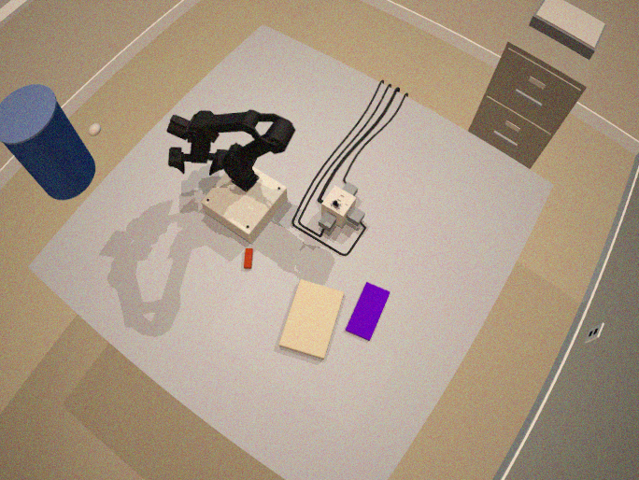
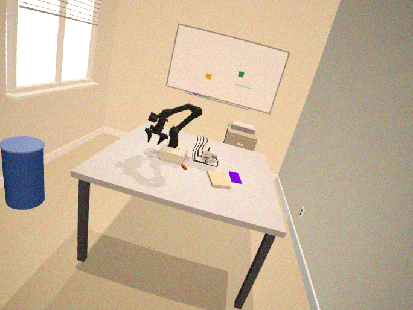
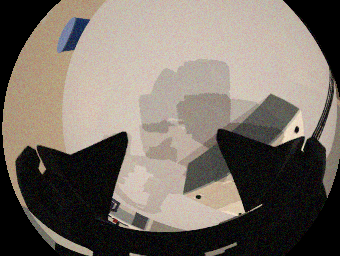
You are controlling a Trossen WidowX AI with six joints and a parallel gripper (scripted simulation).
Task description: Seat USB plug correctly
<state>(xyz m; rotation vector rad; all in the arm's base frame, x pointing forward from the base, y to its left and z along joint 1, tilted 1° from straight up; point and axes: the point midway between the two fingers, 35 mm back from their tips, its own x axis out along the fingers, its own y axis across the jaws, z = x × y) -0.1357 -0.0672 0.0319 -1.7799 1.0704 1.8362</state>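
The orange block is 30 cm ahead of my gripper tip, 10 cm to the right of it and 6 cm below it. Also, from my gripper tip: cream pad: 56 cm ahead, 14 cm to the right, 6 cm below; purple card: 68 cm ahead, 6 cm below, 2 cm to the right.
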